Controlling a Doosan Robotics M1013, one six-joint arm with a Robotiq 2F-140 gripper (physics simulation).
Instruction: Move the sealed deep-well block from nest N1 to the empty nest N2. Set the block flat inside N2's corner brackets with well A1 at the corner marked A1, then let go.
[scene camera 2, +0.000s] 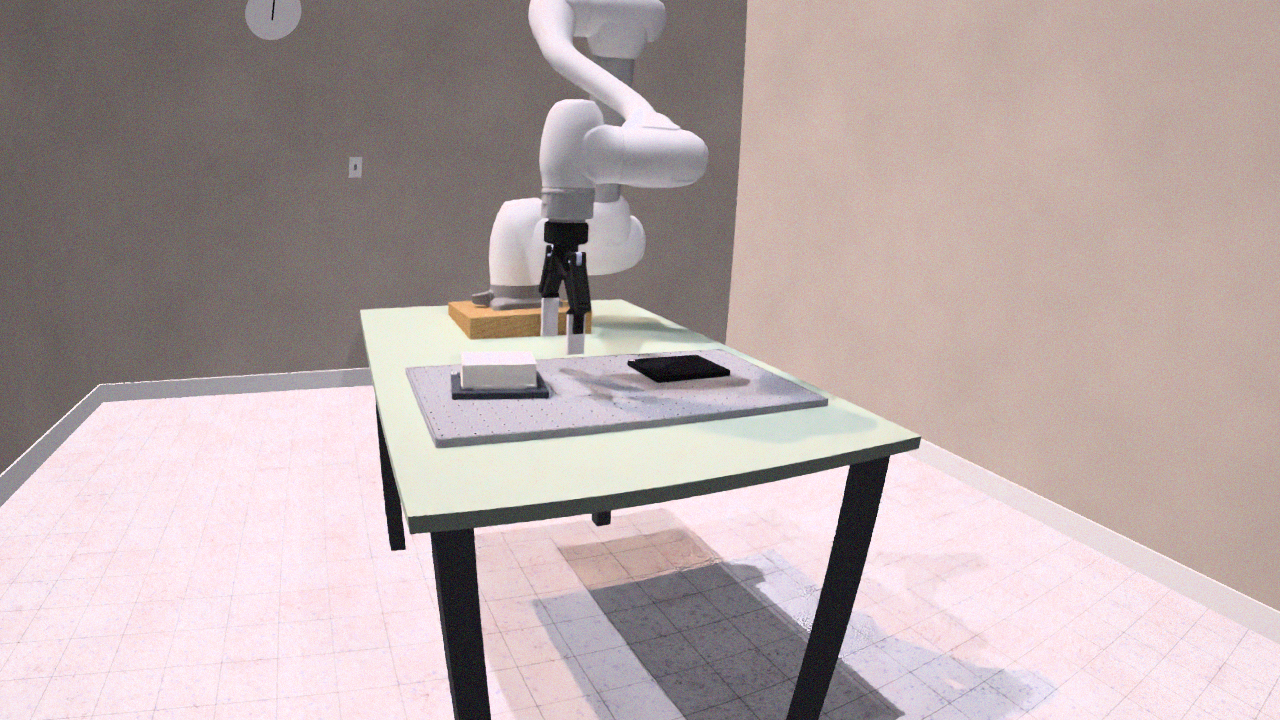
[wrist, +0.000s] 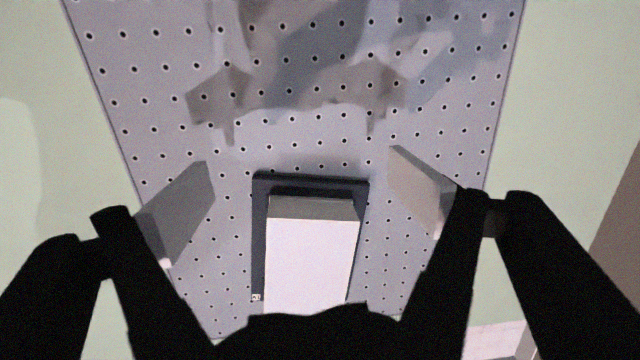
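Seen in the pictures: gripper, fingertip midpoint: (scene camera 2: 561, 344) (wrist: 301, 172); arm's base at its link origin: (scene camera 2: 519, 304).
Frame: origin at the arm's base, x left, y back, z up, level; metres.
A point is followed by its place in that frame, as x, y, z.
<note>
The sealed deep-well block (scene camera 2: 498, 370) {-0.209, -0.618, 0.011} (wrist: 311, 260) {-0.184, -0.582, 0.021}, a white box shape, sits in the dark nest N1 (scene camera 2: 501, 393) {-0.209, -0.637, -0.022} (wrist: 258, 240) {-0.185, -0.527, -0.020} at the board's left in the scene view. A small A1 label (wrist: 256, 297) {-0.267, -0.512, -0.020} shows at the nest's lower left in the wrist view; the block's near end is hidden by the gripper body. The flat black nest N2 (scene camera 2: 678, 367) {0.156, -0.565, -0.020} stands empty on the right of the board in the scene view. My gripper (scene camera 2: 563, 334) {-0.087, -0.580, 0.040} (wrist: 301, 172) {-0.087, -0.580, 0.040} is open and empty, pointing down above board level, with its fingertips apart on either side of the block's line in the wrist view.
Both nests stand on a grey perforated board (scene camera 2: 608, 413) {-0.063, -0.742, -0.032} (wrist: 320, 131) {-0.074, -0.602, -0.032} on the pale green table (scene camera 2: 644, 462) {-0.079, -0.905, -0.045}. The wooden base block (scene camera 2: 505, 324) {-0.081, -0.168, -0.013} under the arm is at the back. Arm and gripper shadows fall across the board.
</note>
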